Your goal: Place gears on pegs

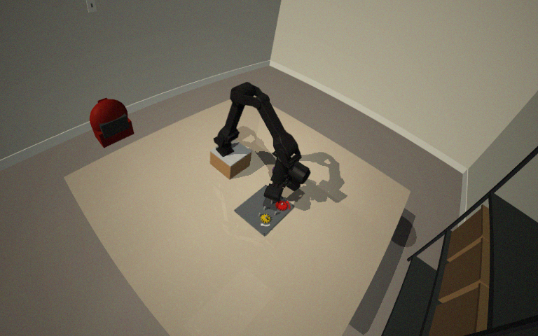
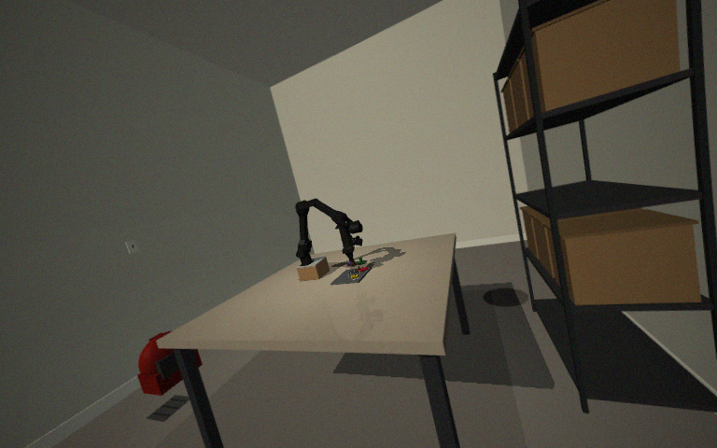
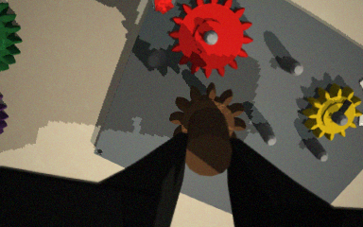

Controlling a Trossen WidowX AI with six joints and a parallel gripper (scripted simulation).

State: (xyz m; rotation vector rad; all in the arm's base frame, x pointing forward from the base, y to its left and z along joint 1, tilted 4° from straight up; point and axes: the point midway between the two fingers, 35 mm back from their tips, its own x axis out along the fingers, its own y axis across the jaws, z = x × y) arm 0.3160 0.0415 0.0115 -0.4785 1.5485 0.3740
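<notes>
Now: the green gear 60 mm behind my gripper tip, 180 mm to the left of it and 60 mm below it. The rest, counted from my gripper tip: yellow gear: 50 mm ahead, 80 mm to the right, 60 mm below; red arrow: 50 mm ahead, 50 mm to the left, 70 mm below; brown gear: 10 mm below.
</notes>
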